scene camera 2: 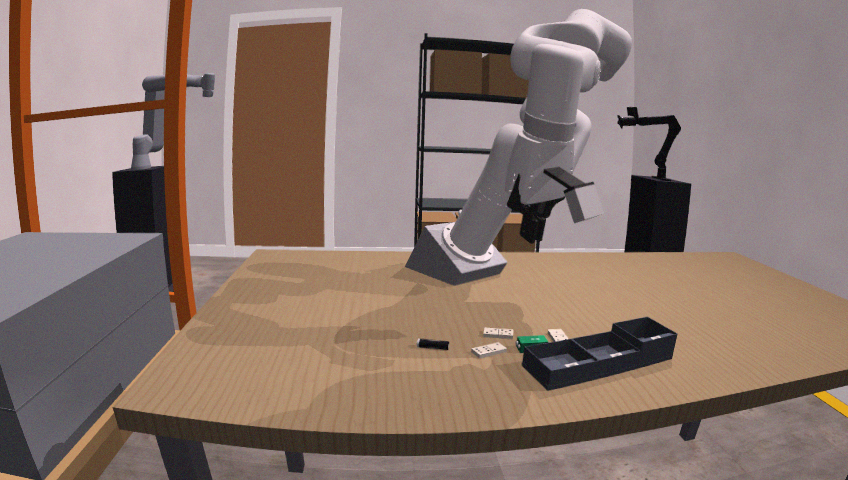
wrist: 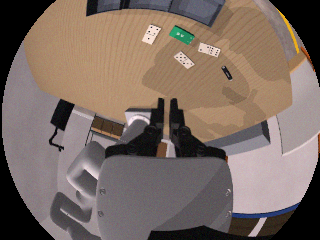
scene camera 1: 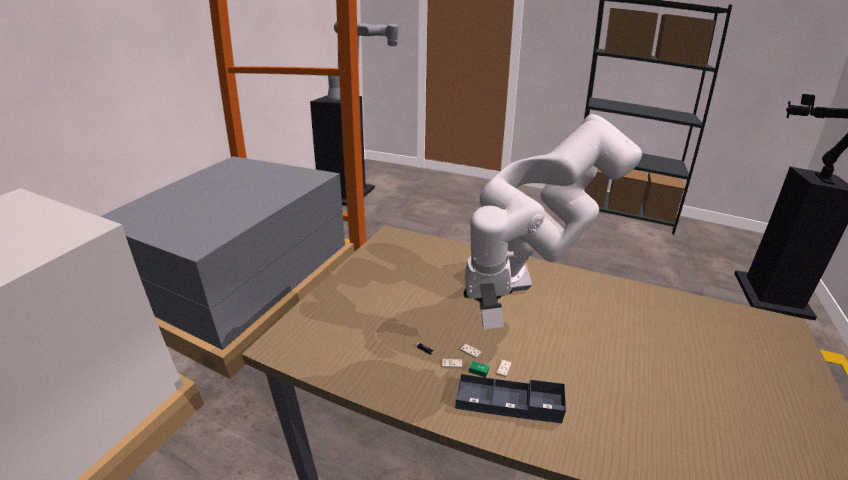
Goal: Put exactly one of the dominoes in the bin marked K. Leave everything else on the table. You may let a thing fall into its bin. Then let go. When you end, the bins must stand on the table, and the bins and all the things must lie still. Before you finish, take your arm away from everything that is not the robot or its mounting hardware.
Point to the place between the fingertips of the gripper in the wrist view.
At 167,107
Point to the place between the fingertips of the gripper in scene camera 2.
530,238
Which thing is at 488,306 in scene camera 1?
The gripper.
